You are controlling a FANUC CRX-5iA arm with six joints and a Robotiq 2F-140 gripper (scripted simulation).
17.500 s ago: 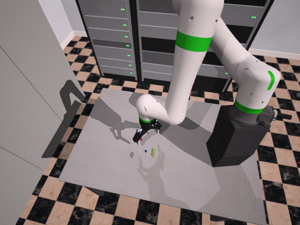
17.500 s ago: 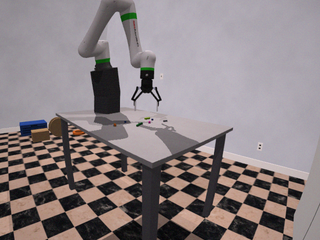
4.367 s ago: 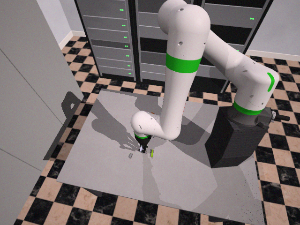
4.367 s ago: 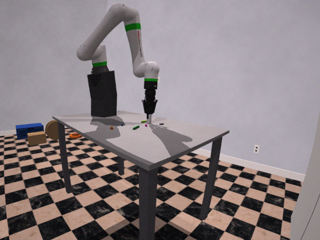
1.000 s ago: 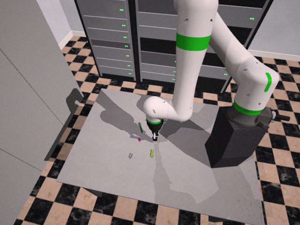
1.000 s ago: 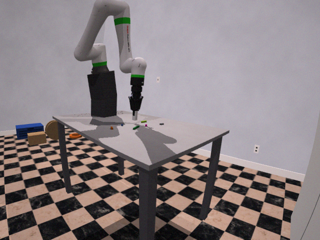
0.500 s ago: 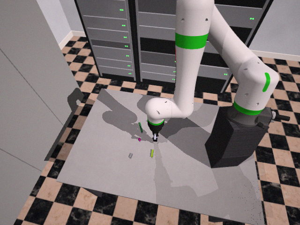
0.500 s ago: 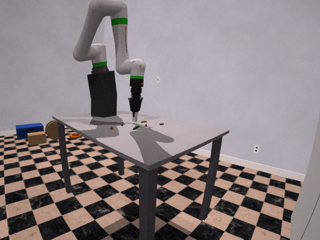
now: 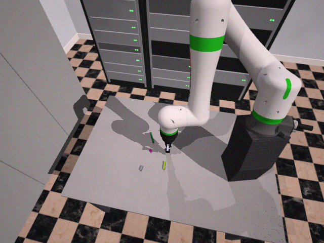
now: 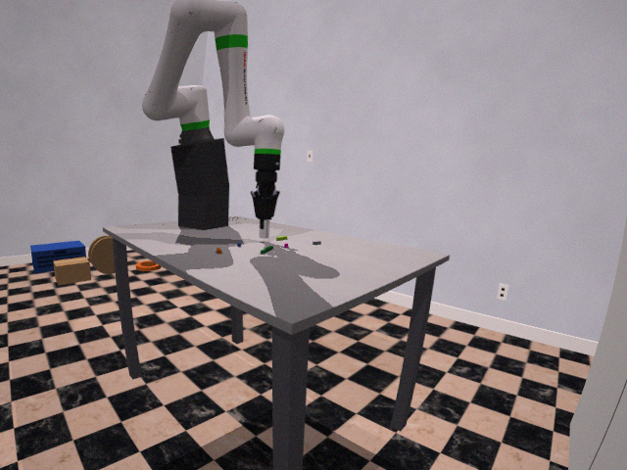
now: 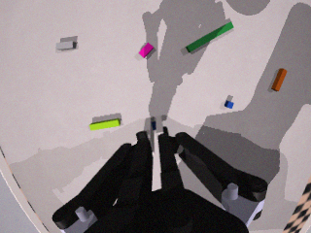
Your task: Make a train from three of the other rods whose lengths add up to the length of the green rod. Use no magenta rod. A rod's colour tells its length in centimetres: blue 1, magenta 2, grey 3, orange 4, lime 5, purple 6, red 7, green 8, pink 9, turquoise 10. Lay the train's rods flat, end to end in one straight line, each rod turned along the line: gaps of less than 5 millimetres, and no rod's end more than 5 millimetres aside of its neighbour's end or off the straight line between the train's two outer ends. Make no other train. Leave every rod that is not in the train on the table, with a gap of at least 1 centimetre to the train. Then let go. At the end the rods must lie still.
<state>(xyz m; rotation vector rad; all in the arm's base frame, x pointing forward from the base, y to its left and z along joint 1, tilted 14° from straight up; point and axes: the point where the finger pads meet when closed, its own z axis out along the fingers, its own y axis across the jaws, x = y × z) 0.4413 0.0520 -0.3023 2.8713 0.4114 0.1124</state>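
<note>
The grey rod is 15 cm to the left of my hand, 12 cm ahead of it and 4 cm below it. Round my hand: magenta rod (11 cm ahead, 4 cm below, 2 cm to the left); then lime rod (8 cm to the left, 4 cm below, 1 cm behind); then green rod (14 cm ahead, 7 cm to the right, 4 cm below).
</note>
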